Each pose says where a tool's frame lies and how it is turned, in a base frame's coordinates. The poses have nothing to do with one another.
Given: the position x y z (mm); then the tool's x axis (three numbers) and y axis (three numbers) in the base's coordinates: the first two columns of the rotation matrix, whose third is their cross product.
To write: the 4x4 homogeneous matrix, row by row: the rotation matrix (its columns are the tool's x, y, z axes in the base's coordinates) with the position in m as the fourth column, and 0 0 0 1 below. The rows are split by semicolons. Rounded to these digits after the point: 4 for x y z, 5 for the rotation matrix.
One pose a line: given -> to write
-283.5 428.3 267.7 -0.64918 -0.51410 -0.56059 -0.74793 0.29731 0.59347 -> -0.64918 -0.74793 -0.13843 -0.2835; -0.51410 0.29731 0.80455 0.4283; -0.56059 0.59347 -0.57752 0.2677; 0 0 0 1
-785.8 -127.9 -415.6 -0.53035 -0.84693 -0.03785 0.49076 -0.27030 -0.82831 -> -0.53035 0.49076 0.69129 -0.7858; -0.84693 -0.27030 -0.45787 -0.1279; -0.03785 -0.82831 0.55899 -0.4156; 0 0 0 1
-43.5 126.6 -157.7 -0.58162 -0.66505 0.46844 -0.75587 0.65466 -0.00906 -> -0.58162 -0.75587 -0.30064 -0.0435; -0.66505 0.65466 -0.35935 0.1266; 0.46844 -0.00906 -0.88345 -0.1577; 0 0 0 1
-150.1 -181.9 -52.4 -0.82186 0.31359 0.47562 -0.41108 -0.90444 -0.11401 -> -0.82186 -0.41108 0.39442 -0.1501; 0.31359 -0.90444 -0.28922 -0.1819; 0.47562 -0.11401 0.87223 -0.0524; 0 0 0 1
